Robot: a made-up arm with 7 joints. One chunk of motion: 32 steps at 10 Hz.
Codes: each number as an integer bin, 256 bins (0 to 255) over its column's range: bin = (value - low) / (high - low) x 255, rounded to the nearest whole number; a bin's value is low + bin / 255 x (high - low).
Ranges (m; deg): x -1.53..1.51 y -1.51..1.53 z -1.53..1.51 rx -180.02..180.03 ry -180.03..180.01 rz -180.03..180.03
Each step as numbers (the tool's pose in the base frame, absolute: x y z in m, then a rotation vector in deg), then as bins.
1 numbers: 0.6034 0.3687 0.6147 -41.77 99.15 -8.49
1 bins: 179 158 180 98 198 121
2 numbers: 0.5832 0.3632 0.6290 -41.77 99.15 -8.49
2 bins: 177 157 181 98 198 121
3 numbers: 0.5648 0.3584 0.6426 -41.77 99.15 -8.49
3 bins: 176 157 182 98 198 121
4 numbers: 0.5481 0.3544 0.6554 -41.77 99.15 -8.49
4 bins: 174 156 183 98 198 121
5 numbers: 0.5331 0.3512 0.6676 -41.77 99.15 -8.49
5 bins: 173 156 184 98 198 121
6 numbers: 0.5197 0.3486 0.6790 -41.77 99.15 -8.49
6 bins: 172 156 185 98 198 121
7 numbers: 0.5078 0.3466 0.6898 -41.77 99.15 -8.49
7 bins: 171 156 186 98 198 121
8 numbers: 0.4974 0.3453 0.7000 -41.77 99.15 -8.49
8 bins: 170 156 187 98 198 121
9 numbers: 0.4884 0.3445 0.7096 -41.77 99.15 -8.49
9 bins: 169 156 188 98 198 121
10 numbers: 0.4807 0.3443 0.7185 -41.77 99.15 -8.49
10 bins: 169 156 189 98 198 121
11 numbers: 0.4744 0.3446 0.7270 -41.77 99.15 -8.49
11 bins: 168 156 189 98 198 121
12 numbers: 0.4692 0.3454 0.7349 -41.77 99.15 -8.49
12 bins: 168 156 190 98 198 121
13 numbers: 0.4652 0.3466 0.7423 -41.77 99.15 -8.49
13 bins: 167 156 191 98 198 121
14 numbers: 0.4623 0.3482 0.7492 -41.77 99.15 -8.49
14 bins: 167 156 191 98 198 121
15 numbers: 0.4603 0.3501 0.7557 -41.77 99.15 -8.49
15 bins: 167 156 192 98 198 121
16 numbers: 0.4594 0.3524 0.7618 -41.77 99.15 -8.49
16 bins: 167 156 192 98 198 121
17 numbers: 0.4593 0.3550 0.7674 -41.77 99.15 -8.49
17 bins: 167 156 193 98 198 121
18 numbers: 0.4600 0.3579 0.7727 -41.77 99.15 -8.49
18 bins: 167 157 193 98 198 121
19 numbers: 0.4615 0.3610 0.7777 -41.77 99.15 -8.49
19 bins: 167 157 194 98 198 121
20 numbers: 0.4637 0.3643 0.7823 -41.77 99.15 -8.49
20 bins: 167 157 194 98 198 121
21 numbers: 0.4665 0.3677 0.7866 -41.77 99.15 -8.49
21 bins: 167 158 194 98 198 121
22 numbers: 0.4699 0.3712 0.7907 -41.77 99.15 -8.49
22 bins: 168 158 195 98 198 121
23 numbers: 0.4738 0.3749 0.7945 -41.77 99.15 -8.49
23 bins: 168 158 195 98 198 121
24 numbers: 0.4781 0.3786 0.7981 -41.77 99.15 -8.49
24 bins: 168 158 195 98 198 121
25 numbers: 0.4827 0.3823 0.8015 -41.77 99.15 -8.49
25 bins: 169 159 196 98 198 121
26 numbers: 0.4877 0.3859 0.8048 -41.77 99.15 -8.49
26 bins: 169 159 196 98 198 121
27 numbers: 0.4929 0.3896 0.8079 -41.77 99.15 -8.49
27 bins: 170 159 196 98 198 121
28 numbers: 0.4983 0.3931 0.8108 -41.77 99.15 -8.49
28 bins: 170 160 196 98 198 121
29 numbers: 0.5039 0.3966 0.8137 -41.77 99.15 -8.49
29 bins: 171 160 197 98 198 121
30 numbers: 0.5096 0.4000 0.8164 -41.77 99.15 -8.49
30 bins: 171 160 197 98 198 121
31 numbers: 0.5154 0.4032 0.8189 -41.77 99.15 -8.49
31 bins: 172 160 197 98 198 121
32 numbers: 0.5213 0.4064 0.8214 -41.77 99.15 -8.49
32 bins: 172 161 197 98 198 121
